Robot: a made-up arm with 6 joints.
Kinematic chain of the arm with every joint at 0, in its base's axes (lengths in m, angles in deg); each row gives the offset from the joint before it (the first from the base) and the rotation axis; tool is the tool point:
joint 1: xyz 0 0 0.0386 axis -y
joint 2: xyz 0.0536 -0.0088 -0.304 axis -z
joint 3: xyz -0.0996 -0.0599 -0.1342 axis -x
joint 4: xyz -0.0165 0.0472 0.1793 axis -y
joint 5: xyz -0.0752 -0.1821 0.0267 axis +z
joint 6: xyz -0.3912 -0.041 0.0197 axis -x
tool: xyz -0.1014 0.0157 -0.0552
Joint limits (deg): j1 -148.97..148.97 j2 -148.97..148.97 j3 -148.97..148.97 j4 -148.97..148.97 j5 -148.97..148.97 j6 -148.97..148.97
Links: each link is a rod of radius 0.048 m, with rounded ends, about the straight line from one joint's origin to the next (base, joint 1, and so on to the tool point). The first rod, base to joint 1, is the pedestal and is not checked.
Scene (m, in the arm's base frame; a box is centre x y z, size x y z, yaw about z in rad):
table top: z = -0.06
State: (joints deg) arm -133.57 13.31 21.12 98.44 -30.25 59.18
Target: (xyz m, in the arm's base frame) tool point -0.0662 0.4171 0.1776
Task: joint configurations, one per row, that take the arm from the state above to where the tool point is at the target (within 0.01 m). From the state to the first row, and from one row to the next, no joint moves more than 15 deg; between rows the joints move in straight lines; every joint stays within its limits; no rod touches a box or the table.
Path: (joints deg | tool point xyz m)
1: -135.50 15.88 22.38 101.85 -45.09 56.65 | -0.5566 -0.0258 0.5662
2: -137.42 18.45 23.64 105.26 -59.93 54.11 | -0.5370 0.0847 0.5214
3: -139.34 21.02 24.90 108.67 -74.77 51.58 | -0.4970 0.1843 0.4661
4: -141.27 23.60 26.16 112.08 -89.61 49.04 | -0.4376 0.2694 0.4052
5: -143.20 26.17 27.42 115.49 -104.45 46.51 | -0.3611 0.3372 0.3427
6: -145.12 28.74 28.68 118.90 -119.29 43.97 | -0.2708 0.3853 0.2822
7: -147.04 31.31 29.94 122.31 -134.13 41.44 | -0.1709 0.4122 0.2266
8: -148.97 33.88 31.20 125.72 -148.97 38.90 | -0.0662 0.4171 0.1776

